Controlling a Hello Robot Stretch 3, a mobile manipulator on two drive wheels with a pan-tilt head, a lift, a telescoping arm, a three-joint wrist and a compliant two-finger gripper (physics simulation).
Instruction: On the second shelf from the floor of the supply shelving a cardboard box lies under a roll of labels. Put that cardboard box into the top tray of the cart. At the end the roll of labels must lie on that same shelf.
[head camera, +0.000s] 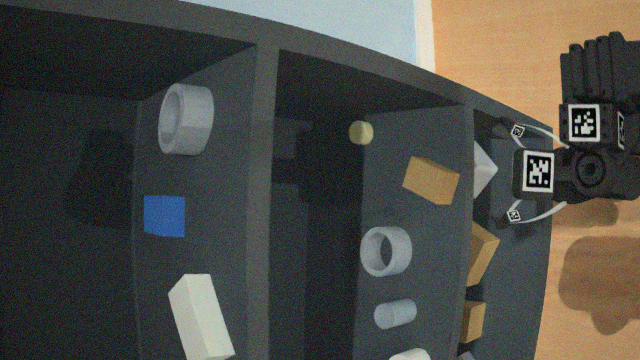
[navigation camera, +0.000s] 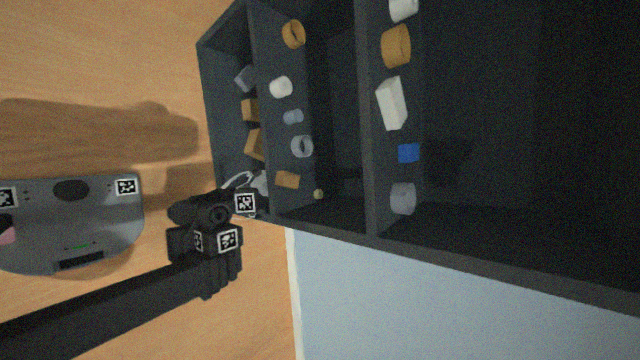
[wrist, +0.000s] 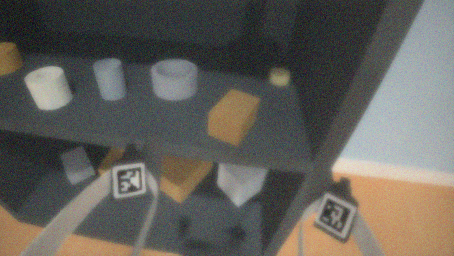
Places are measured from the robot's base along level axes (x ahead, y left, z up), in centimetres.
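Pixels of known places: gripper, fingertip midpoint: (head camera: 497, 172) (navigation camera: 259, 191) (wrist: 235, 165); robot's base, link origin: (navigation camera: 72, 189).
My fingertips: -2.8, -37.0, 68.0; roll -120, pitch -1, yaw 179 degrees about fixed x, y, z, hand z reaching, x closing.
For each thing: its top centre in the pictures, then the offset to it from my fingertips, as dx, dy, dz. "*": a spot on its surface instead.
- supply shelving, surface spot: (head camera: 257, 200) * +5.5, -15.0, +29.7
- cardboard-coloured box, top centre: (wrist: 236, 104) (head camera: 423, 179) (navigation camera: 291, 180) +1.3, -21.8, -9.6
- small pale yellow cylinder, top centre: (head camera: 356, 132) (wrist: 280, 72) (navigation camera: 320, 194) -8.1, -42.5, -12.1
- white roll, top centre: (wrist: 44, 74) (navigation camera: 285, 85) +39.2, -21.3, -8.6
- grey ring, top centre: (head camera: 377, 252) (wrist: 174, 68) (navigation camera: 306, 145) +15.8, -32.0, -9.8
- blue-grey cylinder, top centre: (head camera: 384, 316) (wrist: 107, 64) (navigation camera: 299, 115) +28.1, -26.5, -7.6
- pale box, top centre: (head camera: 453, 166) (wrist: 243, 165) (navigation camera: 273, 183) -3.6, -40.5, -47.4
- shelving's side panel, surface spot: (wrist: 357, 85) * -14.2, -15.8, +0.6
The supply shelving (head camera: 257, 200) (navigation camera: 366, 150) fills much of the head and navigation views. On its second shelf a cardboard-coloured box (head camera: 431, 181) (navigation camera: 287, 179) (wrist: 234, 117) lies near one end, with nothing on top of it. A small pale yellow cylinder (head camera: 361, 132) (navigation camera: 318, 194) (wrist: 279, 77) stands behind it. A white roll (head camera: 411, 355) (navigation camera: 281, 87) (wrist: 49, 88) stands farther along that shelf. I cannot tell which is the roll of labels. My gripper (head camera: 515, 173) (navigation camera: 245, 196) (wrist: 236, 165) is open and empty, by the front of the lowest shelf near the box's end. The cart does not show.
A grey ring (head camera: 402, 251) (wrist: 174, 89) and a blue-grey cylinder (head camera: 395, 313) (wrist: 111, 80) share the second shelf. A pale box (head camera: 483, 170) (wrist: 240, 182) and brown boxes (head camera: 484, 252) (head camera: 472, 321) lie below. The shelving's side panel (wrist: 357, 85) is close to one finger.
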